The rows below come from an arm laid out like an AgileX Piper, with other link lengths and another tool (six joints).
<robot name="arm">
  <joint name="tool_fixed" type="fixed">
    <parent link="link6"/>
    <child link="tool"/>
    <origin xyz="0.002 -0.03 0.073" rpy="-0.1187 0 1.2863"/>
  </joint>
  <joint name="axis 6" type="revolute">
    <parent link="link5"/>
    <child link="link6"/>
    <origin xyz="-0.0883 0 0" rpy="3.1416 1.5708 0"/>
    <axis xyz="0 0 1"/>
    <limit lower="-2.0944" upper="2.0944"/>
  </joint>
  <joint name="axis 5" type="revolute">
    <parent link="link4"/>
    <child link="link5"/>
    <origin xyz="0 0 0" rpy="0 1.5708 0"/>
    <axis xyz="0 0 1"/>
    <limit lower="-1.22" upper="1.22"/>
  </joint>
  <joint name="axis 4" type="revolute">
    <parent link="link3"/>
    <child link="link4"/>
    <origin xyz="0.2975 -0.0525 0" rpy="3.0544 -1.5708 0"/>
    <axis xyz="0 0 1"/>
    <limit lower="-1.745" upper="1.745"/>
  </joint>
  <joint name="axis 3" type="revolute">
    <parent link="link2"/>
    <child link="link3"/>
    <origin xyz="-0.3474 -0.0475 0" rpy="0 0 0"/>
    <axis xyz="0 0 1"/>
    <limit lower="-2.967" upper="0"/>
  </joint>
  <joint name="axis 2" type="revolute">
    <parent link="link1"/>
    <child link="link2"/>
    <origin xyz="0 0 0" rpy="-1.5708 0 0"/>
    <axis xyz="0 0 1"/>
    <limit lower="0" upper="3.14"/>
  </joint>
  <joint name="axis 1" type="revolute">
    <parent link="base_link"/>
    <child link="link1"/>
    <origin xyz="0 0 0.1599" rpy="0 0 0"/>
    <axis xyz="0 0 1"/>
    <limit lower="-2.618" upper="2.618"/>
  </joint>
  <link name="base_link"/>
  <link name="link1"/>
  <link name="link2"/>
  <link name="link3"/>
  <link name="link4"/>
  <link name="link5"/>
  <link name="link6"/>
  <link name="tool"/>
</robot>
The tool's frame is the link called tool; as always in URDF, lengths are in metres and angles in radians.
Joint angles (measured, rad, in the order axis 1, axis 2, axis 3, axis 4, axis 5, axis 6), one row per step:
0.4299 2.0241 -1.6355 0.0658 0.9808 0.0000
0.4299 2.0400 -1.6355 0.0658 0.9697 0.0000
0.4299 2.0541 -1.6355 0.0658 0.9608 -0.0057
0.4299 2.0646 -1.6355 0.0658 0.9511 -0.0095
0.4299 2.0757 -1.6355 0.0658 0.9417 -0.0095
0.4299 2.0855 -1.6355 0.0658 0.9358 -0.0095
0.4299 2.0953 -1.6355 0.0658 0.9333 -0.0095
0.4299 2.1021 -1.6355 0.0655 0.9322 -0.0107
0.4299 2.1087 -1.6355 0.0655 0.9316 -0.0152
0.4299 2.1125 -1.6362 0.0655 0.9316 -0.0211
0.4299 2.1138 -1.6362 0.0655 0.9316 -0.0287
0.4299 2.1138 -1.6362 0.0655 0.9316 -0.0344
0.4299 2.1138 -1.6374 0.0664 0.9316 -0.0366
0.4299 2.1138 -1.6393 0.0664 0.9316 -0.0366
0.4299 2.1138 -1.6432 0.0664 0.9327 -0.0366
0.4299 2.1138 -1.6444 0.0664 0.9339 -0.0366
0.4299 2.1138 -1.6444 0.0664 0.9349 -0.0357
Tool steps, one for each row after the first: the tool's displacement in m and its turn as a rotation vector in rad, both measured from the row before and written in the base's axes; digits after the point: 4 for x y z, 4 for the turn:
0.0026 0.0011 -0.0082 -0.0022 0.0043 -0.0007
0.0020 0.0011 -0.0074 -0.0037 0.0037 0.0049
0.0019 0.0009 -0.0053 -0.0014 0.0000 0.0030
0.0019 0.0008 -0.0057 -0.0009 0.0015 -0.0006
0.0013 0.0005 -0.0052 -0.0018 0.0035 -0.0004
0.0008 0.0003 -0.0055 -0.0031 0.0066 -0.0002
0.0004 0.0002 -0.0038 -0.0029 0.0049 0.0012
0.0003 0.0003 -0.0038 -0.0035 0.0048 0.0043
0.0002 0.0003 -0.0019 -0.0025 0.0019 0.0057
0.0000 0.0002 -0.0007 -0.0021 0.0000 0.0074
-0.0001 0.0002 0.0000 -0.0012 -0.0009 0.0055
0.0002 0.0003 0.0004 0.0008 -0.0011 0.0018
0.0004 0.0002 0.0007 0.0008 -0.0017 0.0000
0.0007 0.0003 0.0013 0.0012 -0.0025 0.0001
0.0001 0.0001 0.0003 0.0000 0.0000 0.0001
-0.0001 -0.0001 -0.0001 -0.0002 0.0011 -0.0008

